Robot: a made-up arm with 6 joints. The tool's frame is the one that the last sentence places.
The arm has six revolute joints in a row. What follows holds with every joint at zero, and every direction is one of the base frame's.
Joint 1 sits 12.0 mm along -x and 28.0 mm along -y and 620.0 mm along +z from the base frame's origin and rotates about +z.
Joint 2 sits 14.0 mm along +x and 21.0 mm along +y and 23.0 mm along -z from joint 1 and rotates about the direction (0, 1, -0.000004).
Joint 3 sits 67.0 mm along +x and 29.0 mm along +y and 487.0 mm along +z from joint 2 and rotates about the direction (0, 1, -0.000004).
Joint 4 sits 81.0 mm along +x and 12.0 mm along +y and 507.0 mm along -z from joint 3 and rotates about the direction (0, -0.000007, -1).
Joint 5 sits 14.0 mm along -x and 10.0 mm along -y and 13.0 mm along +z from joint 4 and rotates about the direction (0, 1, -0.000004).
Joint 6 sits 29.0 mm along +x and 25.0 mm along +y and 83.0 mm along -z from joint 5 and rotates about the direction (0, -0.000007, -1).
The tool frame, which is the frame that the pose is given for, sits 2.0 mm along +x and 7.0 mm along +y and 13.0 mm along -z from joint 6; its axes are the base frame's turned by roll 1.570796, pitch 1.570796 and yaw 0.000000 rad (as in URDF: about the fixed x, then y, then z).
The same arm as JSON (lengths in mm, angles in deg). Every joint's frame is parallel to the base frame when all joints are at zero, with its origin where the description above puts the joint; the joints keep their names.
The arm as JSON. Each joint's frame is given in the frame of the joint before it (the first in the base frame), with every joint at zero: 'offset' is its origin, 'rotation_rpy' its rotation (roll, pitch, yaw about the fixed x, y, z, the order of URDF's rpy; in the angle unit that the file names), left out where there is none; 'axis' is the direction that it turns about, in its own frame. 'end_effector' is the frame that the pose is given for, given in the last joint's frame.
{"length_unit": "mm", "angle_unit": "deg", "chain": [
  {"id": "joint 1", "offset": [-12.0, -28.0, 620.0], "axis": "+z"},
  {"id": "joint 2", "offset": [14.0, 21.0, -23.0], "axis": "+y"},
  {"id": "joint 3", "offset": [67.0, 29.0, 487.0], "axis": "+y"},
  {"id": "joint 4", "offset": [81.0, 12.0, -507.0], "axis": "-z"},
  {"id": "joint 5", "offset": [-14.0, -10.0, 13.0], "axis": "+y"},
  {"id": "joint 6", "offset": [29.0, 25.0, -83.0], "axis": "-z"}
], "end_effector": {"offset": [2.0, 7.0, -13.0], "rotation_rpy": [90.0, 90.0, 0.0]}}

